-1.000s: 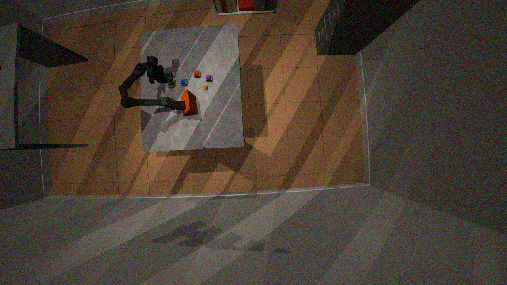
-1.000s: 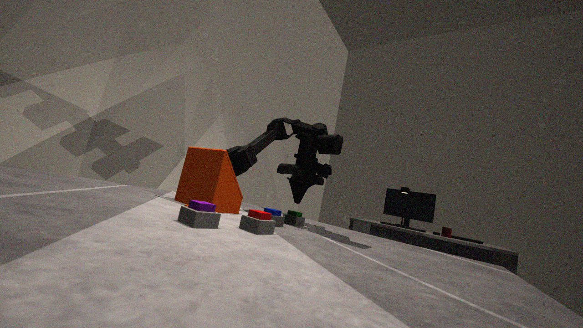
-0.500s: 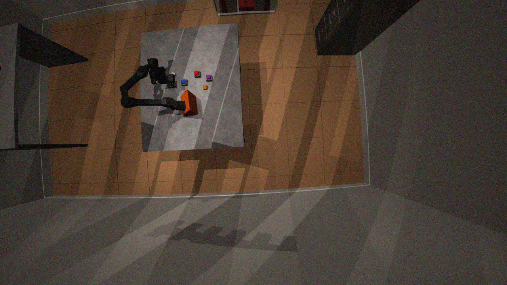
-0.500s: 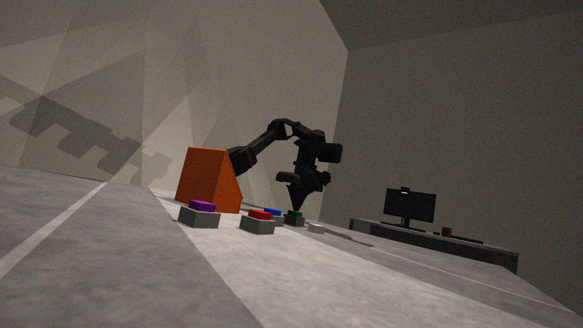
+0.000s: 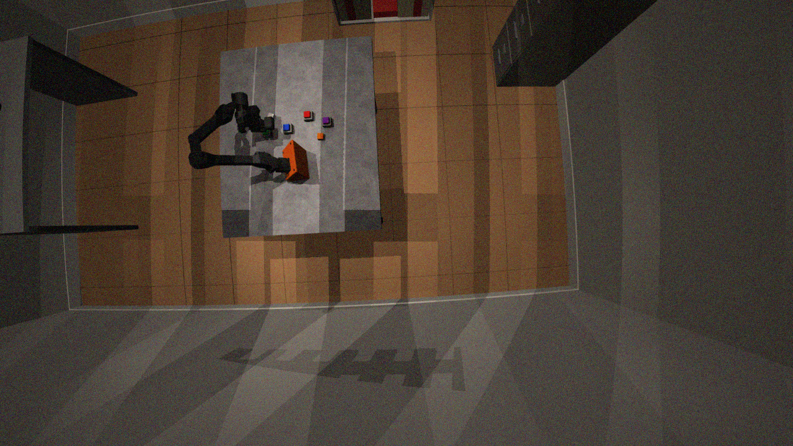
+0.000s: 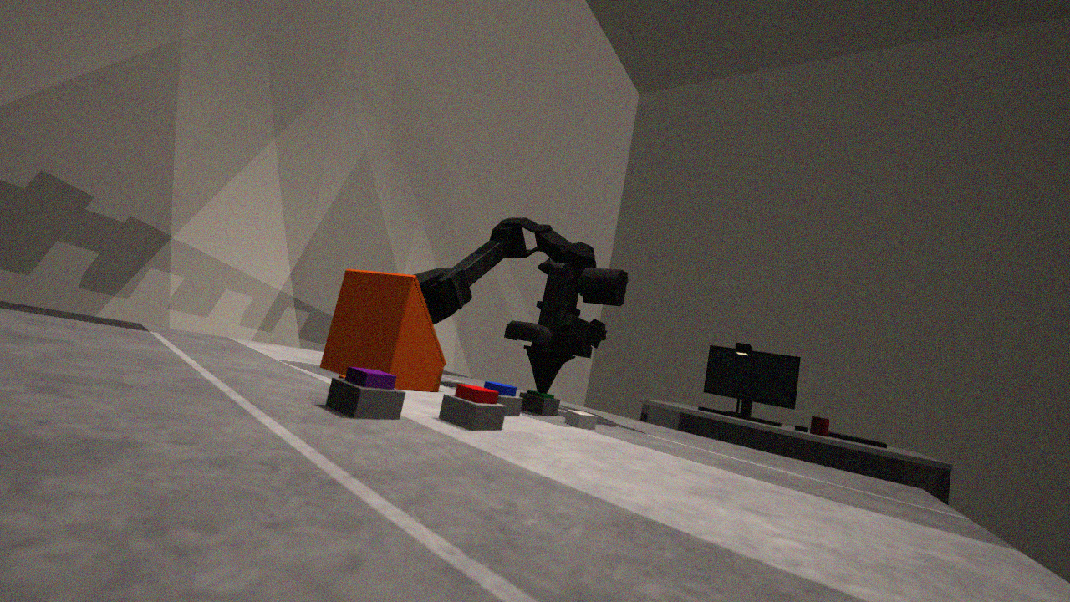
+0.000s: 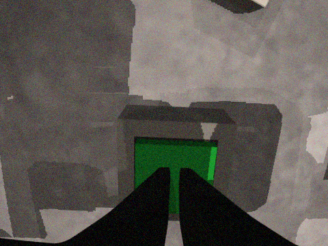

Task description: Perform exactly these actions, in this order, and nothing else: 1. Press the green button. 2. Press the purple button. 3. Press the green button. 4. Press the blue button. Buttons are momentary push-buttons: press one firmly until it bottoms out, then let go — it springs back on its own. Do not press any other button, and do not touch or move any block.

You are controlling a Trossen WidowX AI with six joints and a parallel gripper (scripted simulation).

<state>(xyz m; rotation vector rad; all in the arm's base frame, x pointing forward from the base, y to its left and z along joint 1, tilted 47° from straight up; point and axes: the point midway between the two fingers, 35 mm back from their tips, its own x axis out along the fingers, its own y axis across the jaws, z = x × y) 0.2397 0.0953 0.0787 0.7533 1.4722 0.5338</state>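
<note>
Now: the green button 10 mm below my gripper tip. Also, from my gripper tip: red button 40 mm ahead, 250 mm to the right; then blue button 10 mm behind, 120 mm to the right; then white block 80 mm ahead, 40 mm to the right, 20 mm below.
</note>
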